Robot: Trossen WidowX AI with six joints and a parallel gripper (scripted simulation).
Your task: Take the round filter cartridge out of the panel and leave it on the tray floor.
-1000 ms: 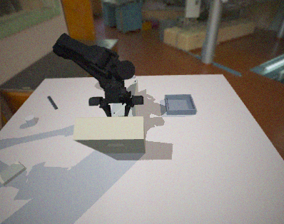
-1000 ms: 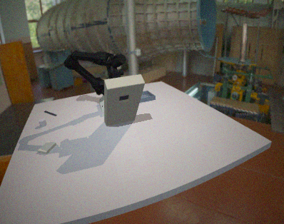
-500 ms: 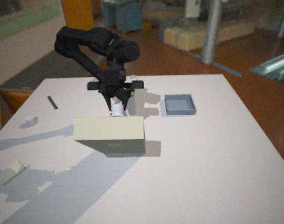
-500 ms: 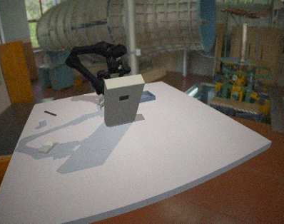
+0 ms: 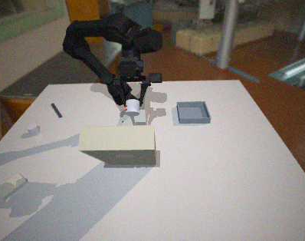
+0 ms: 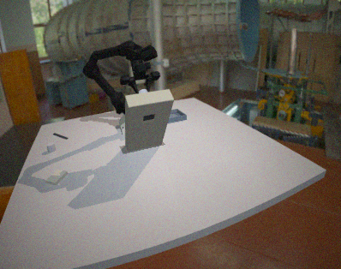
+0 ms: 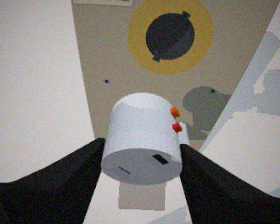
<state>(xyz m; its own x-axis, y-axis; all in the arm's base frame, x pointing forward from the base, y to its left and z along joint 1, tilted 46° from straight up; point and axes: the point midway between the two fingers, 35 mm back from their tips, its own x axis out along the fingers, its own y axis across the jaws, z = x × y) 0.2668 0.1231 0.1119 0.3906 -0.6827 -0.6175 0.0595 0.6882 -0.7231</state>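
My gripper tip is now 31 cm past the tray, 28 cm to the right of it and 26 cm above it. Also, from my gripper tip: service panel (7 cm ahead, 3 cm to the right, 12 cm below); then round filter cartridge (right at my gripper tip); then pale flat block (8 cm ahead, 47 cm to the right, 26 cm below).
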